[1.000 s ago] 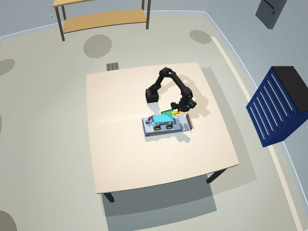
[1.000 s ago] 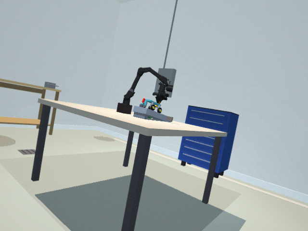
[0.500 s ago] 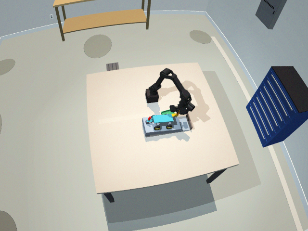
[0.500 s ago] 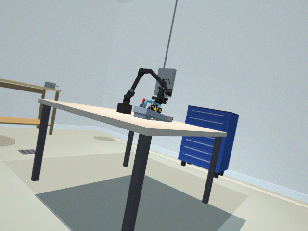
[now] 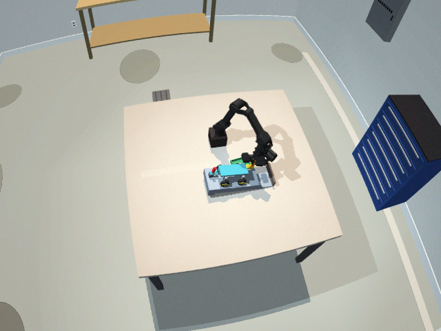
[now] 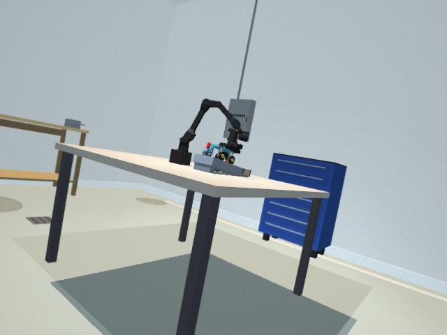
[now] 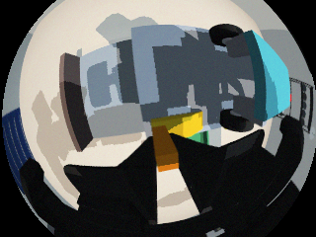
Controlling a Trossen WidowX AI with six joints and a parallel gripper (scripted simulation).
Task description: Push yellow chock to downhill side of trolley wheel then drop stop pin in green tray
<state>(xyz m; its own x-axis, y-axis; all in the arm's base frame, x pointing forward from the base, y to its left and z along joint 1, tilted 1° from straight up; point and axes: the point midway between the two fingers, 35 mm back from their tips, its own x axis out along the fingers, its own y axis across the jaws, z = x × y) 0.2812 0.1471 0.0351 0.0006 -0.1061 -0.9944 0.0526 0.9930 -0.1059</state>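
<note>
Right now my gripper tip is 2 cm short of the red-headed stop pin, 27 cm to the left of it and 5 cm below it. The rest, counted from my gripper tip: green tray (7 cm behind, 5 cm to the right, 9 cm below); then yellow chock (2 cm to the right, 1 cm below); then dark end plate (6 cm ahead, 11 cm to the left, 6 cm below).
</note>
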